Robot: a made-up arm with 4 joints. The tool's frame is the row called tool.
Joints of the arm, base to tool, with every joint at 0 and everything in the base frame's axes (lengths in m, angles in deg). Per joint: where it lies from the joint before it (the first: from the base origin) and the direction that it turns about. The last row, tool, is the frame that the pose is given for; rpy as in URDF.
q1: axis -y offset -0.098 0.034 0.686
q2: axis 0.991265 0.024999 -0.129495 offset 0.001 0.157 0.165
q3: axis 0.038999 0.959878 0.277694 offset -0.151 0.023 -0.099
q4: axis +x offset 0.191 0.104 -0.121
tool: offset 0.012 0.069 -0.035 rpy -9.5 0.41 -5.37
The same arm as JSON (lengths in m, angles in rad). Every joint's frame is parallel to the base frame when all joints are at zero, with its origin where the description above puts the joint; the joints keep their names.
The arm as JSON. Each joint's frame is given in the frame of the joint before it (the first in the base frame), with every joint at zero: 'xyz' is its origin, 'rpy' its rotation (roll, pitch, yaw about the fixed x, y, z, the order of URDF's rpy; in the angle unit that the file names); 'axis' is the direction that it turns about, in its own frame. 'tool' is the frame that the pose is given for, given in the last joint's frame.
{"units": {"length": "m", "angle": "rad"}, "joints": [{"name": "q1", "type": "revolute", "origin": {"xyz": [-0.098, 0.034, 0.686], "rpy": [0.0, 0.0, 0.0]}, "axis": [0.0, -1.0, 0.0]}, {"name": "q2", "type": "revolute", "origin": {"xyz": [0.001, 0.157, 0.165], "rpy": [0.0, 0.0, 0.0]}, "axis": [0.991265, 0.024999, -0.129495]}, {"name": "q3", "type": "revolute", "origin": {"xyz": [-0.151, 0.023, -0.099], "rpy": [0.0, 0.0, 0.0]}, "axis": [0.038999, 0.959878, 0.277694]}, {"name": "q4", "type": "revolute", "origin": {"xyz": [0.191, 0.104, -0.121], "rpy": [0.0, 0.0, 0.0]}, "axis": [1.0, 0.0, 0.0]}], "tool": {"origin": {"xyz": [0.012, 0.069, -0.035], "rpy": [-0.1658, 0.0072, -0.0937]}}}
